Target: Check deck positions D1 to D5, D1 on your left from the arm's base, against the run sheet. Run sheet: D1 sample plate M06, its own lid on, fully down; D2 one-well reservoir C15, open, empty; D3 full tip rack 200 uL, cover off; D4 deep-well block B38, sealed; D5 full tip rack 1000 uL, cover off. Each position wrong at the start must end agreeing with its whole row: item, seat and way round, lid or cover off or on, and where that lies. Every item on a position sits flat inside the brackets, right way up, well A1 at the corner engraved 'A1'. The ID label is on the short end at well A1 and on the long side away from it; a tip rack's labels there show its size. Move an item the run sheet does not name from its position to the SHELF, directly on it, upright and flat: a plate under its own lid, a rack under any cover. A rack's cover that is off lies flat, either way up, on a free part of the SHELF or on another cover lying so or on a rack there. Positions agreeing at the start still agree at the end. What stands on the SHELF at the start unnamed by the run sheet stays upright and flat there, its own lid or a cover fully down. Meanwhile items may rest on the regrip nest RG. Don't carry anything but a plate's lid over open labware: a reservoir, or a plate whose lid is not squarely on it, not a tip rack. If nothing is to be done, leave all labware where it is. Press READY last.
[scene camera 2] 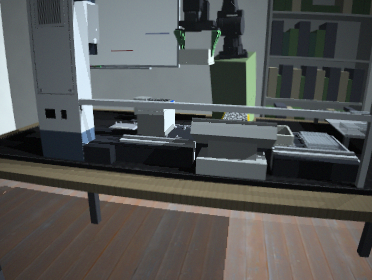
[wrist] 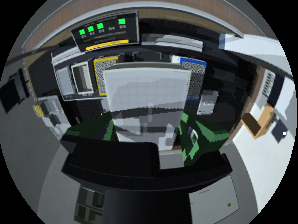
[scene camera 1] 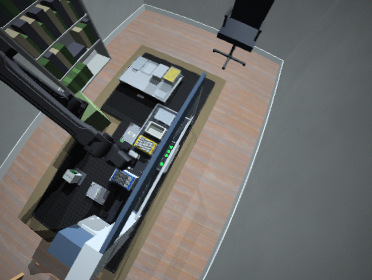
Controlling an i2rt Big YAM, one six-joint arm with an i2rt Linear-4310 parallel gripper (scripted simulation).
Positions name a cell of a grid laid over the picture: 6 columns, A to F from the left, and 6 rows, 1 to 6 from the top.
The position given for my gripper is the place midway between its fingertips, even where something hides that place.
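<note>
I can see a sealed block (wrist: C3), and my gripper (wrist: C4) is there too.
</note>
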